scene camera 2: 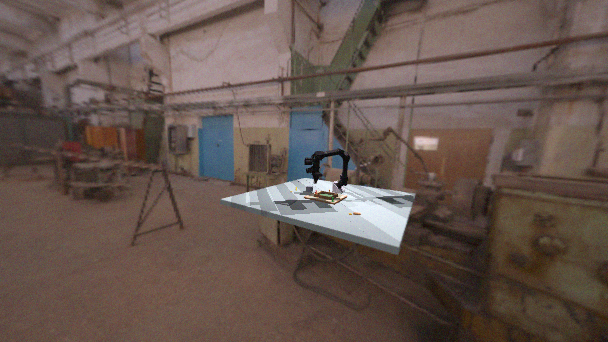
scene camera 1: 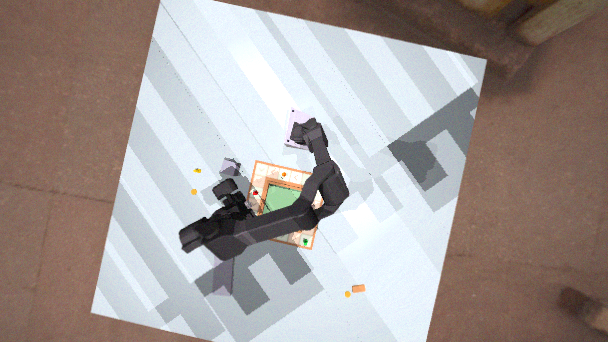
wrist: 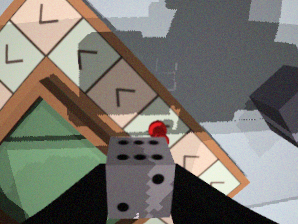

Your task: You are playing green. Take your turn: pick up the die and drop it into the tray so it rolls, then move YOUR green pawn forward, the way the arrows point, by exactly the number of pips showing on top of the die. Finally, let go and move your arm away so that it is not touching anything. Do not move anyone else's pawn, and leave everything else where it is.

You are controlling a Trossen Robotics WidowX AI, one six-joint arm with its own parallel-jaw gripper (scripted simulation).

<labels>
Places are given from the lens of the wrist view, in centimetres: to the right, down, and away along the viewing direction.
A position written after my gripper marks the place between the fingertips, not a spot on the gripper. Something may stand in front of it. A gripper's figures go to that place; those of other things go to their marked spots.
my gripper [wrist: 138, 172]: 0, 3, 10
grey die [wrist: 139, 170]: 0, 2, 8
</labels>
